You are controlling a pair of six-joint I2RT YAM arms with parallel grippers.
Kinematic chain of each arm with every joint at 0, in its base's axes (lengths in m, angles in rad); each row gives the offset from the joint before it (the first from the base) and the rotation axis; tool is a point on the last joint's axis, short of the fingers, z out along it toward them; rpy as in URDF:
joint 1: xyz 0 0 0.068 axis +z
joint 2: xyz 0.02 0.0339 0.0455 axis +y
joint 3: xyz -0.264 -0.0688 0 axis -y
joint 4: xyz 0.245 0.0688 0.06 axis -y
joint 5: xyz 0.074 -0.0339 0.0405 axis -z
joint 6: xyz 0.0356 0 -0.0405 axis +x
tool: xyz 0 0 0 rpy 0 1.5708 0
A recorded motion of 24 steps. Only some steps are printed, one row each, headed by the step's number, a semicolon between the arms.
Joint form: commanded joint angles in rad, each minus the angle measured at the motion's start. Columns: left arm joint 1, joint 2, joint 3, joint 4, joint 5, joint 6; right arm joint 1, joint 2, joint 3, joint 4, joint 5, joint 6.
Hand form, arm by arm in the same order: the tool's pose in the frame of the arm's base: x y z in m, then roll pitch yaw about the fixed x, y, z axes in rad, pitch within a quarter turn. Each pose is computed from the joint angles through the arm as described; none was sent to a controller.
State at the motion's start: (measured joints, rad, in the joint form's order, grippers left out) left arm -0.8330 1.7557 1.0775 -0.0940 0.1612 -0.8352; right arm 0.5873 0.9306 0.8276 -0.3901 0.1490 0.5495
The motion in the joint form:
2: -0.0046 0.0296 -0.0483 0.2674 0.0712 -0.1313; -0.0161 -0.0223 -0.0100 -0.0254 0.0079 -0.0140
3: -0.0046 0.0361 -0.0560 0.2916 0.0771 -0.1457; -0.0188 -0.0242 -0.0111 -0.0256 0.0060 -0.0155
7: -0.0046 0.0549 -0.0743 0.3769 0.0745 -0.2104; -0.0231 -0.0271 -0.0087 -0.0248 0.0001 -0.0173
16: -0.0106 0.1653 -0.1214 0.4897 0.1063 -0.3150; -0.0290 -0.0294 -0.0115 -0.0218 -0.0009 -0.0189
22: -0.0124 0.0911 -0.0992 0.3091 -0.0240 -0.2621; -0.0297 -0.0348 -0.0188 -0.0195 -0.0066 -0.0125
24: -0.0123 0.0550 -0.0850 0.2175 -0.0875 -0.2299; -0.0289 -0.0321 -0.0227 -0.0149 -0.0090 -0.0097
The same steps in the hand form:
2: 0.2524 -0.2925 0.1872 -2.1851 0.3791 -2.9400; 0.1734 0.1048 0.3063 2.4694 0.9121 2.7453
3: 0.2526 -0.2930 0.1847 -2.1709 0.3696 -2.9321; 0.1733 0.1042 0.3062 2.4693 0.9127 2.7449
7: 0.2545 -0.2949 0.1800 -2.1134 0.3393 -2.8771; 0.1732 0.1034 0.3076 2.4602 0.9149 2.7394
16: 0.2527 -0.2981 0.1359 -2.1319 0.2155 -2.8626; 0.1736 0.1022 0.3074 2.4580 0.9170 2.7334
22: 0.2503 -0.2896 0.1528 -2.2509 0.2922 -2.8173; 0.1727 0.1017 0.3060 2.4485 0.9109 2.7272
24: 0.2489 -0.2846 0.1620 -2.3138 0.3373 -2.8070; 0.1732 0.1023 0.3046 2.4474 0.9070 2.7279

